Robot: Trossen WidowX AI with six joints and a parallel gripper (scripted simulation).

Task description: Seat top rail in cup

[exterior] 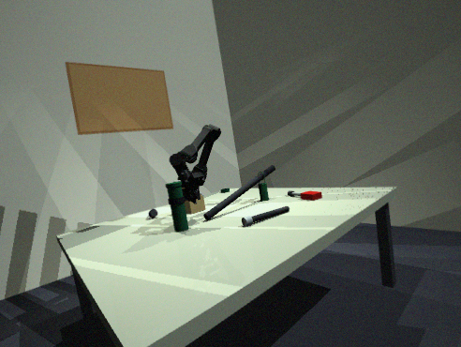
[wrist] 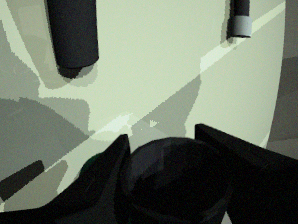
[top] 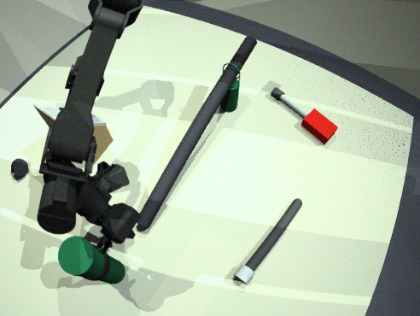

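Right now the rail-end cup is 1 cm behind my gripper tip, 3 cm to the right of it and 3 cm above it.
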